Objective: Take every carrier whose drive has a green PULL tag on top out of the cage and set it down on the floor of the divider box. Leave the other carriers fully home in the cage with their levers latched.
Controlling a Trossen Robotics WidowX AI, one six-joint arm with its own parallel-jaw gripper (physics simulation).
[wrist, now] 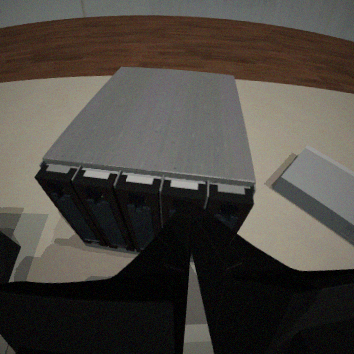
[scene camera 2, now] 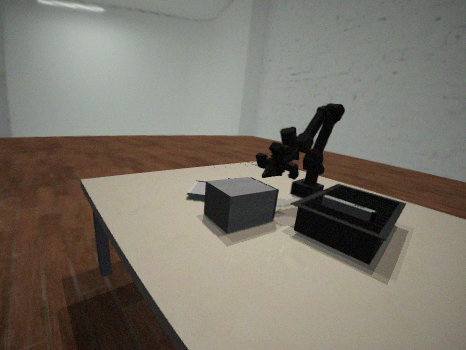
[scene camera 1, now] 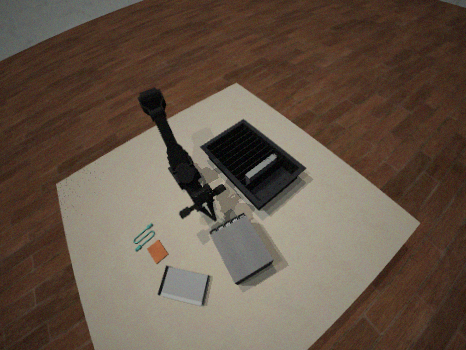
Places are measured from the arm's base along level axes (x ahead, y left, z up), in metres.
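Where they show: gripper, between the fingertips: (wrist: 188,211) (scene camera 2: 262,176) (scene camera 1: 216,221); arm's base, origin of its link: (scene camera 2: 310,183).
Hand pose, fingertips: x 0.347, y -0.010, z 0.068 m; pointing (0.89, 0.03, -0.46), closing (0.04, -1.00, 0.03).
Observation:
Things, the pixels of their top centre, and the offset from my fingertips. "pt": a spot on its surface instead.
- grey cage, centre of its top: (wrist: 162,105) (scene camera 2: 242,185) (scene camera 1: 239,245) dx +0.118, dy +0.021, dz -0.009 m
- black divider box, centre of its top: (scene camera 2: 355,203) (scene camera 1: 250,156) dx -0.179, dy +0.286, dz -0.036 m
- long light-grey piece, a spot on its surface: (scene camera 2: 348,207) (scene camera 1: 264,167) pt dx -0.087, dy +0.296, dz -0.027 m
- orange square, a spot on its surface: (scene camera 1: 158,251) pt dx -0.076, dy -0.262, dz -0.123 m
- green cable, centre of its top: (scene camera 1: 143,236) dx -0.171, dy -0.294, dz -0.119 m
The grey cage (scene camera 1: 242,250) (scene camera 2: 242,187) (wrist: 155,120) stands on the table. Several dark-fronted carriers sit side by side in its front, with pale strips along their top edges; in the wrist view the leftmost carrier is (wrist: 67,200). No green tag can be made out, and the lever states are too dark to tell. My gripper (scene camera 1: 215,219) (scene camera 2: 265,175) (wrist: 188,211) is shut and empty, its tips just in front of the carriers, hiding parts of the two rightmost fronts in the wrist view. The black divider box (scene camera 1: 230,177) (scene camera 2: 332,241) stands beside the cage.
A long light-grey piece (scene camera 1: 261,167) (scene camera 2: 348,207) lies across the inside of the divider box, beside its slots. A flat grey, dark-ended unit (scene camera 1: 185,285) (scene camera 2: 197,190) (wrist: 322,187) lies on the table past the cage's other side. An orange square (scene camera 1: 158,251) and a green cable (scene camera 1: 145,235) lie near it.

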